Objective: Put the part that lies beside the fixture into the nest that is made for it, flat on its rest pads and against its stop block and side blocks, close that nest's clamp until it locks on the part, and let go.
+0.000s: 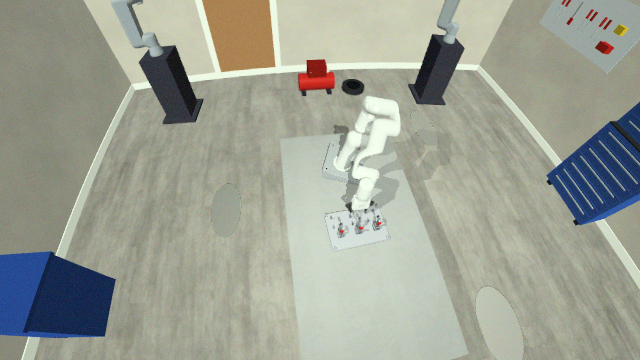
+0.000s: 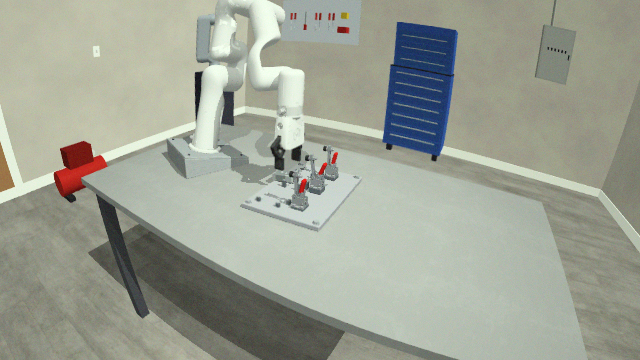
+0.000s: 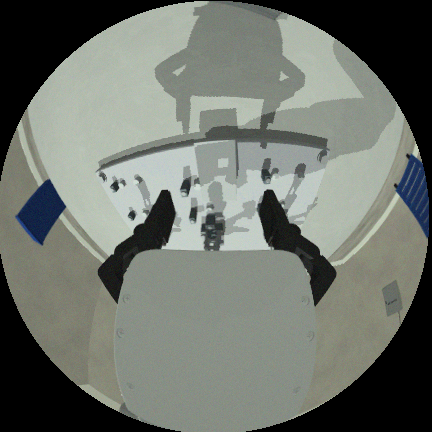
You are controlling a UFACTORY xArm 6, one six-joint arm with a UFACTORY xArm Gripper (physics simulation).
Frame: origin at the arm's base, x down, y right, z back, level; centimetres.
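Seen in the pictures: gripper, between the fingertips: (image 1: 357,210) (image 2: 287,164) (image 3: 216,200); arm's base, origin of its link: (image 1: 342,163) (image 2: 204,148).
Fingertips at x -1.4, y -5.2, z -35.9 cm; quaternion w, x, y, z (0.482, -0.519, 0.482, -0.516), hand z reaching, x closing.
Pixels of each thing's top centre, then the offset from my fingertips to it. Level surfaces: height alone.
- fixture plate, centre of its top: (image 3: 210,217) (image 2: 307,188) (image 1: 356,226) dz -8.0, dx +5.4, dy +0.5 cm
- grey part, centre of its top: (image 3: 216,176) (image 2: 284,172) dz +1.1, dx +2.7, dy +0.1 cm
- grey table, height of its surface: dx +7.0 cm
The fixture plate (image 1: 345,242) (image 2: 305,219) (image 3: 250,150) carries three nests and three toggle clamps with red handles: the near one (image 2: 300,199), the middle one (image 1: 360,228) (image 2: 317,184) (image 3: 212,230) and the far one (image 2: 331,169). Their arms stand raised. A grey part (image 2: 281,176) appears to lie at the middle nest, in front of the middle clamp; the frames are too coarse to tell whether it is flat or touches its stop and side blocks. My gripper (image 1: 361,211) (image 2: 288,163) (image 3: 216,200) is open and empty, pointing down above the part, fingers spread to either side.
The plate lies on the grey table (image 1: 370,300) (image 2: 425,260), in front of the robot's base (image 2: 200,165). The raised clamps stand close to my fingers. Pins and small blocks (image 3: 186,187) (image 2: 278,204) stick up from the plate around the nests.
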